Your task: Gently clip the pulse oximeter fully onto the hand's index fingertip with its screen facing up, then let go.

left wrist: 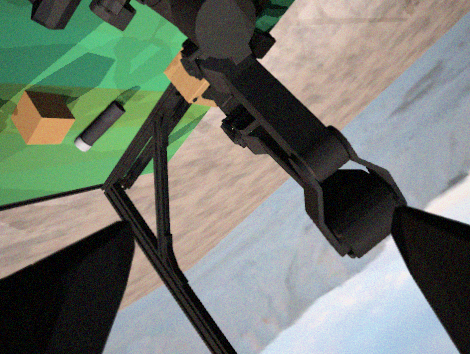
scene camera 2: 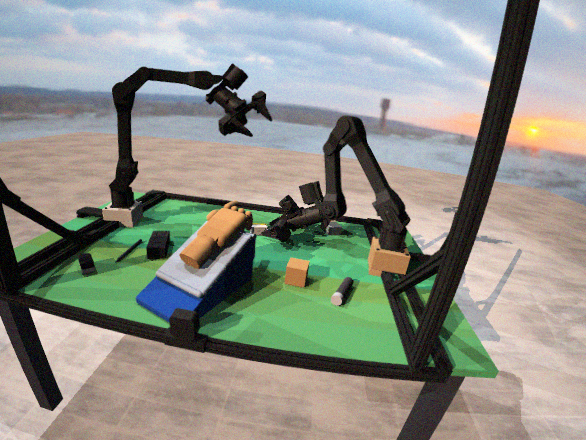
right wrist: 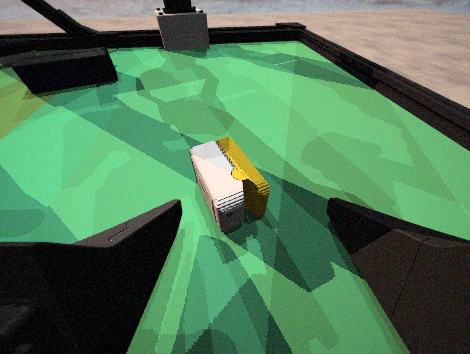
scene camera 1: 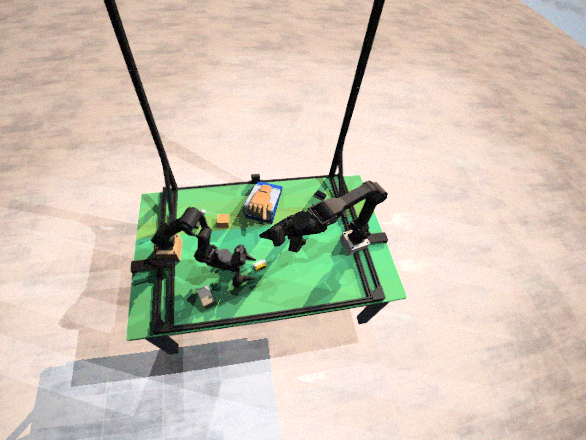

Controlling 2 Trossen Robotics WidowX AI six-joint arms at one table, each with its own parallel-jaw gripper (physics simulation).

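Seen in the pictures: left gripper, between the fingertips: (left wrist: 263, 227) (scene camera 2: 262, 128) (scene camera 1: 265, 232); right gripper, between the fingertips: (scene camera 2: 265, 228) (right wrist: 254, 205) (scene camera 1: 255, 269); left arm's base, origin of its link: (scene camera 2: 122, 204) (right wrist: 178, 11) (scene camera 1: 356, 238); right arm's base, origin of its link: (scene camera 2: 390, 246) (scene camera 1: 166, 243).
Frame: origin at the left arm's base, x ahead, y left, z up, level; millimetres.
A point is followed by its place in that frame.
Observation:
The pulse oximeter (scene camera 1: 259, 265) {x 477, y -36, z -27 mm} (scene camera 2: 259, 229) {x 473, y -59, z -37 mm} (right wrist: 220, 187) {x 489, y -50, z -28 mm}, white with a yellow half, lies on its side on the green table. My right gripper (scene camera 1: 254, 268) {x 495, y -32, z -45 mm} (right wrist: 254, 205) {x 495, y -32, z -45 mm} is open, low over the table; the oximeter lies just ahead of its fingertips, around the middle of the gap in the right wrist view. My left gripper (scene camera 1: 276, 243) (scene camera 2: 261, 128) {x 459, y -15, z 286 mm} (left wrist: 263, 227) {x 459, y -15, z 286 mm} is open and empty, high above the table. The orange hand (scene camera 1: 261, 196) {x 368, y -321, z 84 mm} (scene camera 2: 225, 225) {x 384, y -328, z 85 mm} rests palm down on a blue wedge (scene camera 2: 167, 299) {x 278, y -460, z -30 mm} with a pale pad; its index finger (scene camera 1: 265, 215) sticks out past the others.
An orange block (scene camera 1: 223, 220) {x 565, y -311, z -9 mm} (scene camera 2: 296, 272) {x 558, y -348, z -20 mm} (left wrist: 42, 125) {x 550, y -308, z -9 mm} and a dark cylinder (scene camera 2: 344, 289) {x 669, y -396, z -35 mm} (left wrist: 101, 124) {x 667, y -371, z -39 mm} with a white end lie beside the wedge. A grey block (scene camera 1: 205, 296) {x 738, y 22, z -29 mm} lies near the front edge. A black box (scene camera 2: 158, 245) {x 194, y -233, z -25 mm} and a pen (scene camera 2: 129, 250) {x 106, y -222, z -52 mm} lie across from them.

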